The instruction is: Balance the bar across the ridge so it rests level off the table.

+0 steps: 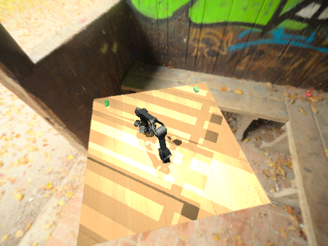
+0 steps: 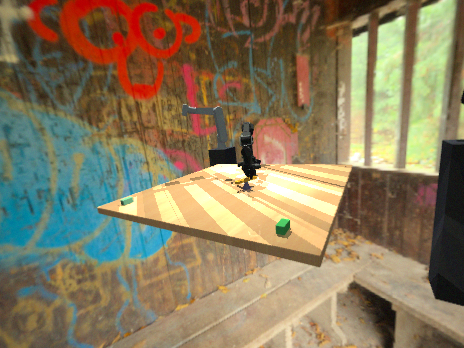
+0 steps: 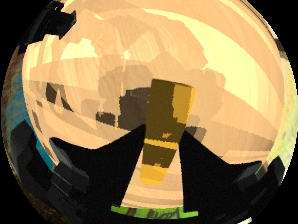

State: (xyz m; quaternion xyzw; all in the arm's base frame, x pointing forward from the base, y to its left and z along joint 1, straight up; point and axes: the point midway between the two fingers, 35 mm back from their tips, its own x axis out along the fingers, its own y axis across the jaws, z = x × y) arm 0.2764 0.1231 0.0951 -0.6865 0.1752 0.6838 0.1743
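Now: the bar 20 mm ahead of my gripper tip and 10 mm to the right of it. Also, from my gripper tip: green block 460 mm ahead, 380 mm to the left, 40 mm below.
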